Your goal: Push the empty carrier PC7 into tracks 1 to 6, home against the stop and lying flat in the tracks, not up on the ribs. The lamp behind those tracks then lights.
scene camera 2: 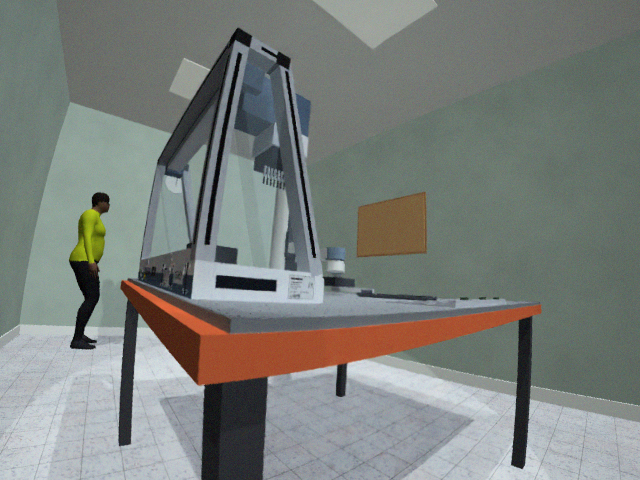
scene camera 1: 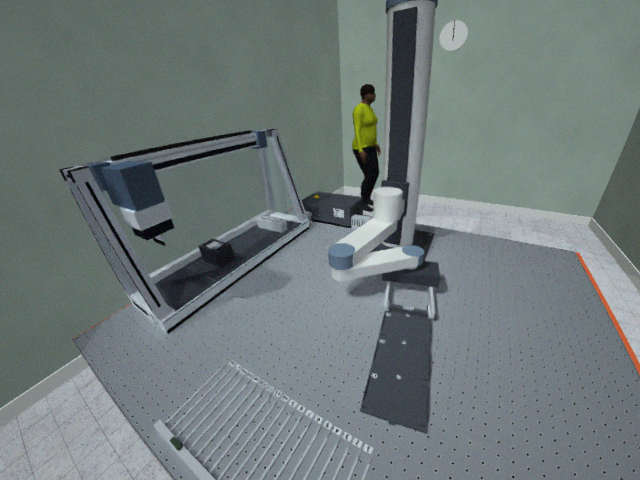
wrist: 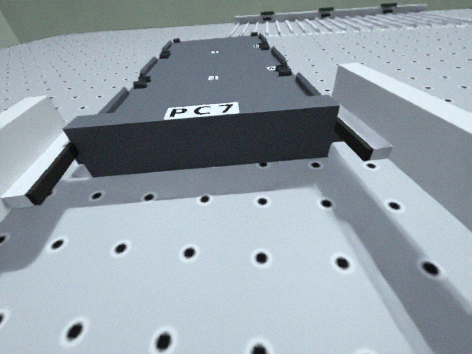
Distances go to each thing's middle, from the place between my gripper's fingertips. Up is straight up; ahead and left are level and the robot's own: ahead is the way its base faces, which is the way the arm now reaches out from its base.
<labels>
The carrier PC7 (scene camera 1: 397,390) lies 14 cm ahead of my hand, 2 cm to the left of it and 1 cm below it. Round my hand: dark case (scene camera 1: 327,201) 57 cm behind, 57 cm to the right, 3 cm above.
</labels>
